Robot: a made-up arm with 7 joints.
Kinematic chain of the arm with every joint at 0, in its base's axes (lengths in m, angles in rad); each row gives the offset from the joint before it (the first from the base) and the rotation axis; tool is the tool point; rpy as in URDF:
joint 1: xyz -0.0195 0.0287 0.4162 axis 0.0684 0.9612 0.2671
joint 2: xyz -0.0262 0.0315 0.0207 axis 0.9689 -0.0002 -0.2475
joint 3: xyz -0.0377 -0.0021 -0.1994 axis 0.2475 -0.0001 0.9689
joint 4: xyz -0.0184 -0.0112 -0.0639 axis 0.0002 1 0
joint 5: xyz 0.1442 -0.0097 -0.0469 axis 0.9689 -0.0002 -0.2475
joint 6: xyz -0.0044 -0.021 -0.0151 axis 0.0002 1 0
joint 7: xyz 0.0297 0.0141 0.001 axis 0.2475 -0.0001 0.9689
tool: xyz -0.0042 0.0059 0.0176 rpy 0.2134 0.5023 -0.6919
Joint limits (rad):
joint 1: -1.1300..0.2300
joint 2: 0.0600..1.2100
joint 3: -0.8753..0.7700
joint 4: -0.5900..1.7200
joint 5: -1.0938..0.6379
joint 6: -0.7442..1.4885
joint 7: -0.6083..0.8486
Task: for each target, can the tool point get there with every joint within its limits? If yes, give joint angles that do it. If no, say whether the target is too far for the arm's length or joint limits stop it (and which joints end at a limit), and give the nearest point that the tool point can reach.
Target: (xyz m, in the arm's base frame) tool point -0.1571 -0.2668 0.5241
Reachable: no: joint limits stop it (at a limit: joint 1, joint 2, joint 3, joint 4, joint 5, joint 6, joint 7) | nearest point -0.0592 -0.0816 0.2357 | short by 0.356 m
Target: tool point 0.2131 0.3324 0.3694
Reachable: yes | joints -0.6135 1.1148 0.2911 0.2379 -0.1132 0.5508 -0.2596
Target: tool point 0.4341 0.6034 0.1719
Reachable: no: too far | nearest point 0.2520 0.3927 0.2673 | short by 0.294 m
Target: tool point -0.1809 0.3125 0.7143
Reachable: no: joint limits stop it (at a limit: joint 1, joint 2, joint 3, joint 4, joint 5, joint 7) | nearest point 0.0786 0.2596 0.5474 | short by 0.313 m
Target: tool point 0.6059 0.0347 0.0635
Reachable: no: too far | nearest point 0.3483 0.0548 0.1675 | short by 0.279 m
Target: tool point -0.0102 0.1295 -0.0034
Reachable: yes | joints -0.1649 0.1489 0.5663 1.1886 -0.4584 0.3623 0.2676
